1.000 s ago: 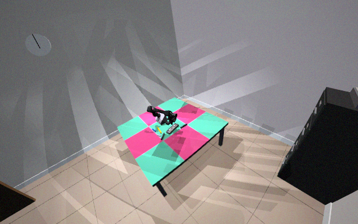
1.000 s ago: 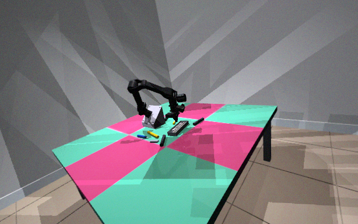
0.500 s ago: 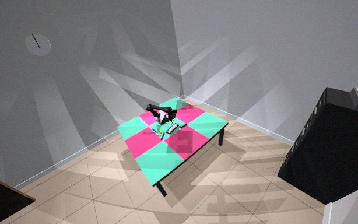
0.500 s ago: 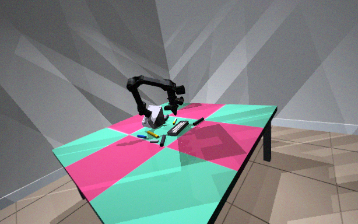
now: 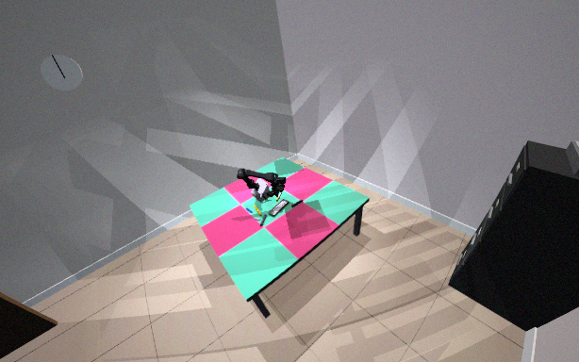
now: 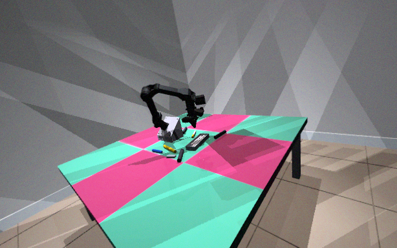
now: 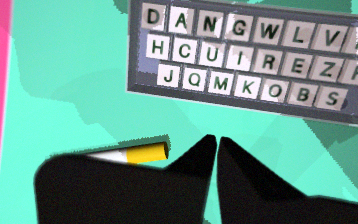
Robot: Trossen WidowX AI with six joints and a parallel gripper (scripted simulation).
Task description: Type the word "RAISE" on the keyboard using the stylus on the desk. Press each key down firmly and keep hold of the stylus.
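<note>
My gripper tip is now 25 cm to the left of the blue stylus, 9 cm above it and 8 cm past it. Also, from my gripper tip: yellow marker (20 cm to the right, 8 cm below, 6 cm behind); then white stylus (10 cm behind, 9 cm below, 5 cm to the left); then grey piece (25 cm to the right, 9 cm below, 4 cm ahead).
</note>
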